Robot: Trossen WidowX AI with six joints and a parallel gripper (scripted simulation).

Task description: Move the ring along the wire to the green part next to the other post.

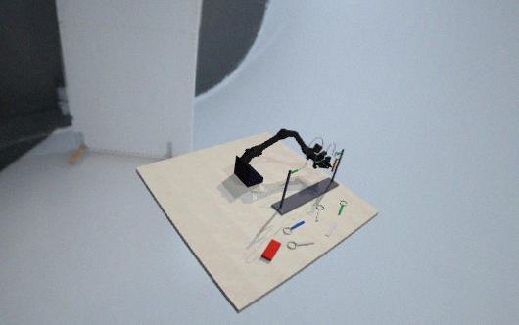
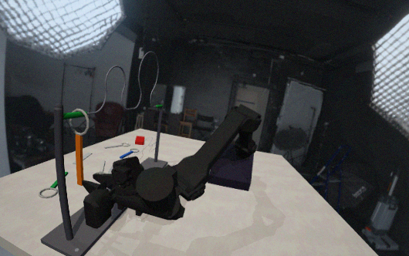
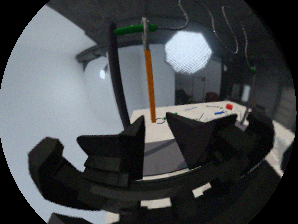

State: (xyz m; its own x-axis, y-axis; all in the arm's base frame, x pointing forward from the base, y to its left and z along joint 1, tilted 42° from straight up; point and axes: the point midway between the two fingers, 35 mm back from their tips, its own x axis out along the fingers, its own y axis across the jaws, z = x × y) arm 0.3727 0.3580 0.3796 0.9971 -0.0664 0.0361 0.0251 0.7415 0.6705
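Right now my gripper tip is 80 mm below the orange-handled ring and 20 mm short of it. Also, from my gripper tip: grey bar (360 mm to the right, 340 mm ahead, 150 mm below); then green-handled ring (250 mm ahead, 150 mm below, 100 mm to the right); then blue-handled ring (570 mm to the right, 190 mm ahead, 150 mm below).
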